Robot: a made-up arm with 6 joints.
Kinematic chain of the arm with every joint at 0, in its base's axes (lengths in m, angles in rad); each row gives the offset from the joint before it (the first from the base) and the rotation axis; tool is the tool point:
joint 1: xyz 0 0 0.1 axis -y
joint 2: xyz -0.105 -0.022 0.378 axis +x
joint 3: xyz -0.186 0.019 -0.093 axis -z
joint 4: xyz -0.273 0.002 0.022 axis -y
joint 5: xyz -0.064 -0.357 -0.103 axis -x
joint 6: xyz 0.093 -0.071 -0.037 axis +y
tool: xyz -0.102 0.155 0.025
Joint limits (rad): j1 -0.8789..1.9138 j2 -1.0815..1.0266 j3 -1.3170..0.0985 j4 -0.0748..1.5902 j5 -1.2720..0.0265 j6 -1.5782..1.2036
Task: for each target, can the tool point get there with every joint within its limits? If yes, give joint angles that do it. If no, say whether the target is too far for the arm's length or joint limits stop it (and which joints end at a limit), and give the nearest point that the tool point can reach.
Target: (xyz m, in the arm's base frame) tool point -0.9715 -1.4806 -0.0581
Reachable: no: too far | nearest point -0.6352 -0.4952 -0.0034 | short by 1.043 m
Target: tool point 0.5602 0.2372 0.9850
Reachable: no: joint limits stop it (at a limit: joint 1, joint 2, joint 6) | nearest point 0.3542 -0.2706 0.8146 | short by 0.574 m
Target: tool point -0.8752 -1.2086 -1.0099
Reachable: no: too far | nearest point -0.4707 -0.4353 -0.4969 | short by 1.012 m
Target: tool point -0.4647 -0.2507 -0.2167
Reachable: yes | joints 0.8701 0.4776 -0.0795 0.8215 -0.4726 0.8394
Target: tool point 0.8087 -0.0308 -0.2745
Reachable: no: joint limits stop it (at a limit: joint 1, joint 4, joint 5) | nearest point 0.2441 -0.0261 -0.2925 | short by 0.565 m
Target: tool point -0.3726 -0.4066 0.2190
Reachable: yes | joints 0.7056 -0.1496 -0.9287 1.2350 -0.4594 0.7705
